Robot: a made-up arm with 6 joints.
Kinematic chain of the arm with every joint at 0, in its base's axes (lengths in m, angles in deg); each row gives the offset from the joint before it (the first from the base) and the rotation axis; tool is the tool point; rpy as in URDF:
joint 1: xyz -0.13 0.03 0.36 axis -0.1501 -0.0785 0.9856
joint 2: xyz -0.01 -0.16 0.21 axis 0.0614 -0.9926 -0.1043
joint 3: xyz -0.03 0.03 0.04 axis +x
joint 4: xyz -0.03 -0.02 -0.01 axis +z
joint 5: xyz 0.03 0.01 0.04 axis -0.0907 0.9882 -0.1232
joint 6: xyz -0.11 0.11 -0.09 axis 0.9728 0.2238 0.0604
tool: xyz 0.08 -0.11 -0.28 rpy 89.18 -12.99 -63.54
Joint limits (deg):
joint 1: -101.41..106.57
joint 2: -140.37..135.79
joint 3: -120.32..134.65
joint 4: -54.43..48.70
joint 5: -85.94..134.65
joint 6: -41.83..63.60
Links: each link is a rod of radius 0.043 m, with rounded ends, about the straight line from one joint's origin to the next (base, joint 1, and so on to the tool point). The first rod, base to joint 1, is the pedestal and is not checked.
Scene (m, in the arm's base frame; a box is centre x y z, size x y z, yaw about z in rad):
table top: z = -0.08
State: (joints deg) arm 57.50 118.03 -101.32 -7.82 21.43 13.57
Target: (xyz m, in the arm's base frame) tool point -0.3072 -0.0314 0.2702
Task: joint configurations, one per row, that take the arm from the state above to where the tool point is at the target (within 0.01 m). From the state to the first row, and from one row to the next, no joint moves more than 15 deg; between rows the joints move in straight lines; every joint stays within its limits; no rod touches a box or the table.
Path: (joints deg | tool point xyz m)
1: 46.87 114.30 -106.07 0.90 33.48 5.51 | 0.1150 -0.2086 0.2856
2: 36.24 110.57 -110.82 9.61 45.53 -2.56 | -0.0484 -0.2078 0.2263
3: 25.61 106.84 -115.57 18.33 57.58 -10.62 | -0.2034 -0.1428 0.2214
4: 14.97 103.11 -120.32 27.04 69.63 -18.68 | -0.3072 -0.0314 0.2702

